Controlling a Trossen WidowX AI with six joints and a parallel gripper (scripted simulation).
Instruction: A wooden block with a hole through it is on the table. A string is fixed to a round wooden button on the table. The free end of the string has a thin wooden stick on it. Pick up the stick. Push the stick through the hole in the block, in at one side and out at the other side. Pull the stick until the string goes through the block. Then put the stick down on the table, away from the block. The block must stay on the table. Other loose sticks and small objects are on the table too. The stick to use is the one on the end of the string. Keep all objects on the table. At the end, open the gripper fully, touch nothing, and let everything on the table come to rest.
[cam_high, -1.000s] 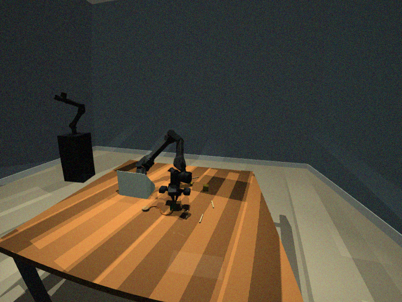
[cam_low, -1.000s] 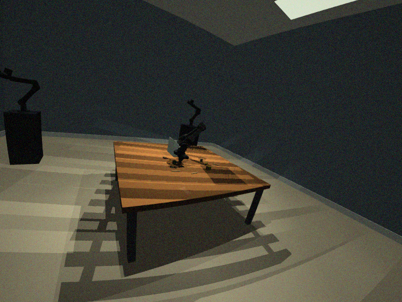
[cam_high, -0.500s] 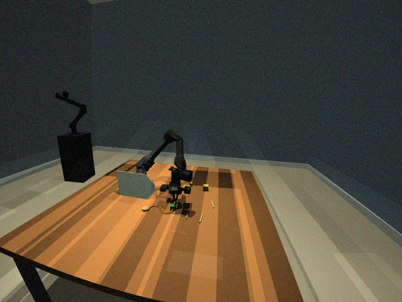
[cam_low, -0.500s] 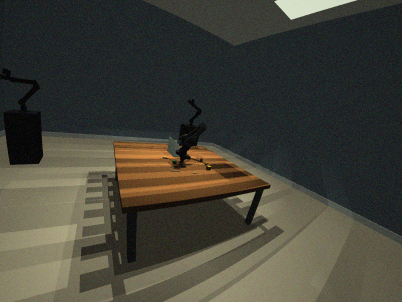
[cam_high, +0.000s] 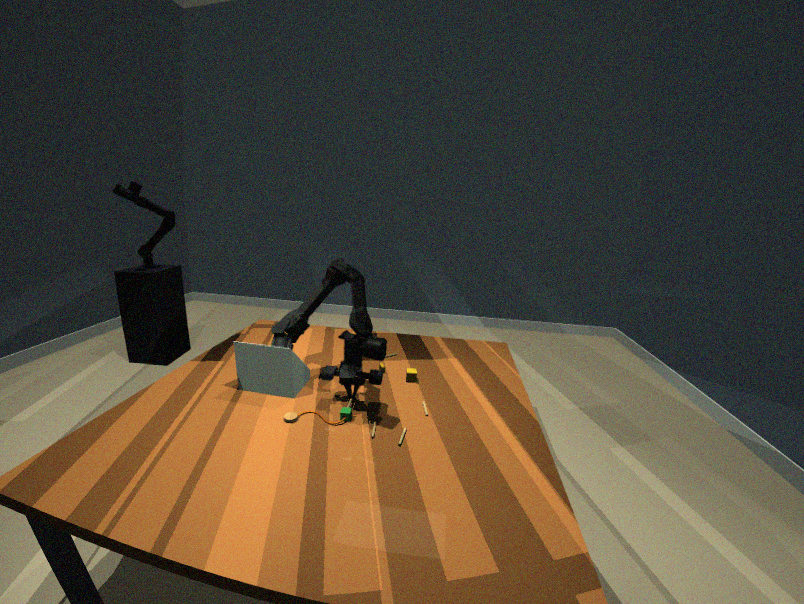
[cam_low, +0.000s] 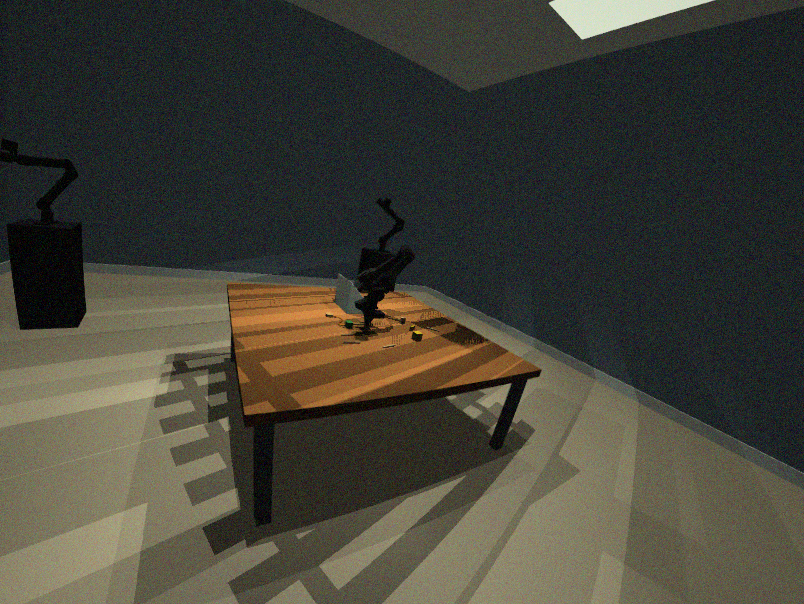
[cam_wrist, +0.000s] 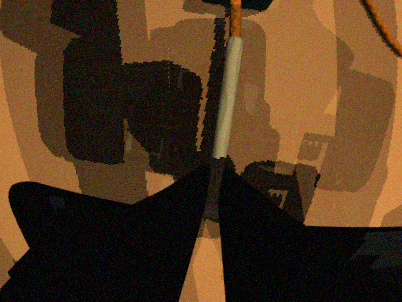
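The green block lies 10 cm to the right of my gripper tip, 1 cm behind it and 1 cm above it. The rest, counted from my gripper tip: yellow cube: 20 cm ahead, 17 cm to the left, 1 cm above; then round wooden button: 17 cm behind, 12 cm to the right; then thin pale stick: 4 cm to the right, 1 cm above.
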